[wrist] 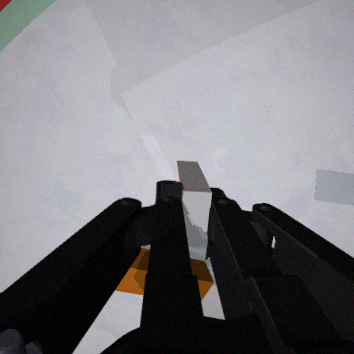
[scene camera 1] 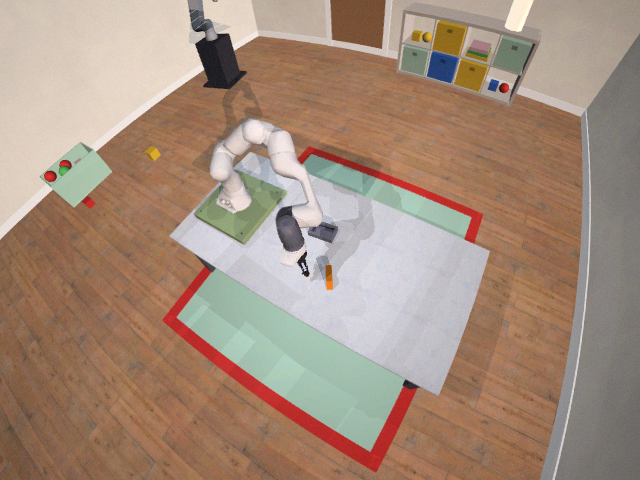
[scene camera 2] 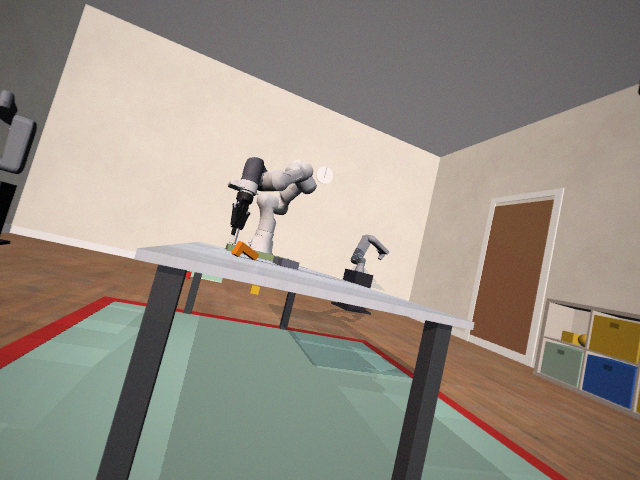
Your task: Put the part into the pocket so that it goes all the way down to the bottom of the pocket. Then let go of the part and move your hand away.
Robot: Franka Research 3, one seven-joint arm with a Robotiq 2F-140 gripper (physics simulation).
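Note:
The part (scene camera 1: 329, 278) (scene camera 2: 244, 250) is an orange angled piece with a small grey end. It lies on the grey table (scene camera 1: 413, 286) (scene camera 2: 366, 296) (wrist: 253, 105), apart from the fingers. The wrist view shows a patch of the part (wrist: 131, 279) below the finger links. The pocket is in a dark grey block (scene camera 1: 323, 231) (scene camera 2: 286, 262) that rests on the table behind the part, nearer the arm. My gripper (scene camera 1: 305, 272) (scene camera 2: 234, 233) (wrist: 185, 180) points down just left of the part, close above the table. It is shut and holds nothing; only its own pale pads show between the fingers.
The arm stands on a green base plate (scene camera 1: 263, 202) at the table's left end. On the floor are a red-edged green mat (scene camera 1: 294, 362), a yellow cube (scene camera 1: 152, 152) (scene camera 2: 255, 290), a second arm on a black pedestal (scene camera 1: 219, 61) (scene camera 2: 358, 277) and a shelf unit (scene camera 1: 470, 17).

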